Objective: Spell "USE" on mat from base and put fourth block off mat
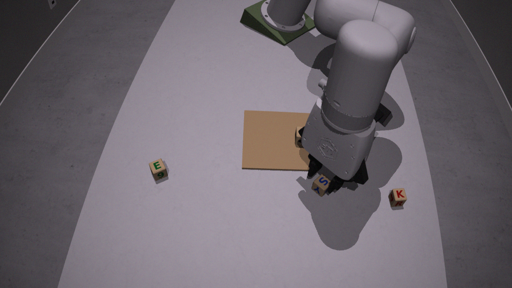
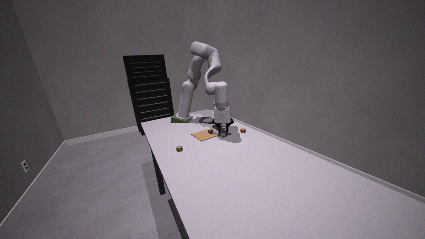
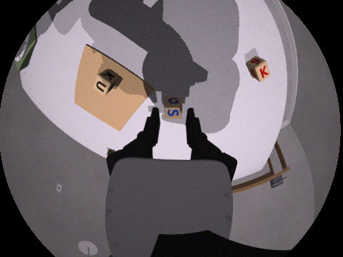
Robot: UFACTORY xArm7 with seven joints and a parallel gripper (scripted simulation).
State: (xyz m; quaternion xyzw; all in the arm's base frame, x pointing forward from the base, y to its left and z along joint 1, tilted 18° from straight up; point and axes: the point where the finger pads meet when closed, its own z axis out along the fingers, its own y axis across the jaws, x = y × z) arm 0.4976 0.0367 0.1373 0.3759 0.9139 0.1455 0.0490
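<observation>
My gripper is now 4 cm above the S block. Also, from my hand: U block 11 cm behind, 3 cm to the right, 3 cm below; then K block 2 cm ahead, 15 cm to the left, 4 cm below; then tan mat 11 cm behind, 7 cm to the right, 5 cm below.
</observation>
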